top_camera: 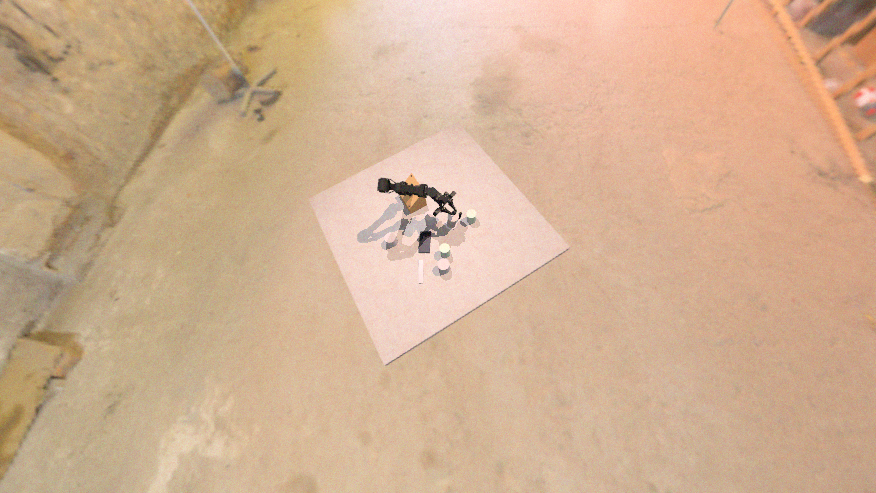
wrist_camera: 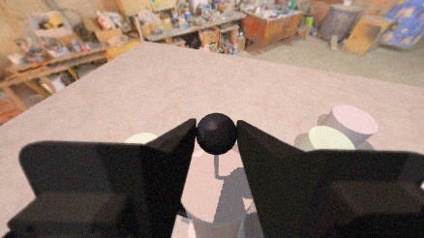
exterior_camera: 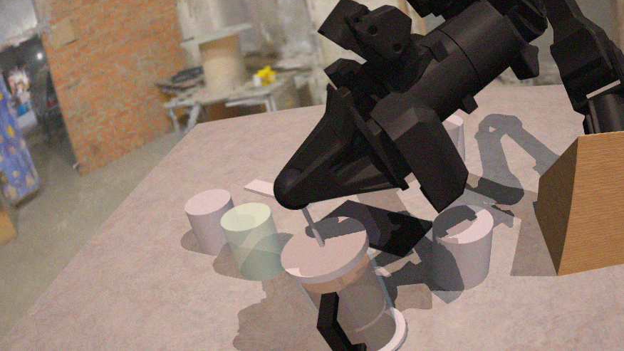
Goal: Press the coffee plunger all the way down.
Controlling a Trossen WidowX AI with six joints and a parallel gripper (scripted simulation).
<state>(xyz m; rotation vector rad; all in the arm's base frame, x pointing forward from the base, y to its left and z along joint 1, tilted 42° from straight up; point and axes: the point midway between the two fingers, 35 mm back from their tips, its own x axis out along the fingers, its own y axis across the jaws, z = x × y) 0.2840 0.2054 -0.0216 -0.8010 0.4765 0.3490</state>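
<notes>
Right now my gripper tip is 10 cm above the coffee press and 2 cm past it. From my gripper tip the other things lie so: white flat bar 32 cm to the right, 19 cm below, 19 cm ahead.
</notes>
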